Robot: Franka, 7 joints.
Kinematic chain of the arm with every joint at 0, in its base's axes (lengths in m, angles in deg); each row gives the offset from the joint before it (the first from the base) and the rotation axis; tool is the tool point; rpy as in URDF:
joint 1: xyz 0 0 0.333 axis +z
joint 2: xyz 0 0 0 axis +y
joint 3: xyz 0 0 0.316 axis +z
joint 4: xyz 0.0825 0 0 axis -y
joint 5: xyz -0.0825 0 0.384 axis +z
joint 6: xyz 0 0 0 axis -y
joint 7: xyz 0.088 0 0 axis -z
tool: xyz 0 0 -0.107 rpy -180 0 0
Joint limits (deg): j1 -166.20..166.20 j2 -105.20..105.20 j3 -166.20..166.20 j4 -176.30..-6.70 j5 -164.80..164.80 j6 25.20..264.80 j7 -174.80..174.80
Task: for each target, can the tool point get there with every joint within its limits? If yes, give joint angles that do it. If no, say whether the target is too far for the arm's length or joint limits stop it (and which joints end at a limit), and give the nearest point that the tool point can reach.
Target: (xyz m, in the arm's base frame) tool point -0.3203 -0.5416 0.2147
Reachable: yes | joints -127.93 48.72 -5.64 -98.13 110.94 54.35 108.51
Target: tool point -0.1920 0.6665 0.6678
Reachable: yes | joints 129.26 66.60 -129.26 -31.68 -94.43 212.10 -12.52
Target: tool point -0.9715 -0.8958 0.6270
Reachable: no: too far | nearest point -0.6156 -0.5677 0.5193 | short by 0.496 m
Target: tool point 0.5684 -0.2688 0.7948
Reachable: yes | joints -61.01 76.00 120.75 -69.30 118.13 92.15 33.37
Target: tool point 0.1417 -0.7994 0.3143
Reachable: yes | joints -63.83 76.52 -64.32 -45.69 -43.78 200.06 32.87
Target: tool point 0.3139 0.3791 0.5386
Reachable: yes | joints -60.61 42.18 119.91 -132.89 -12.47 147.78 8.86
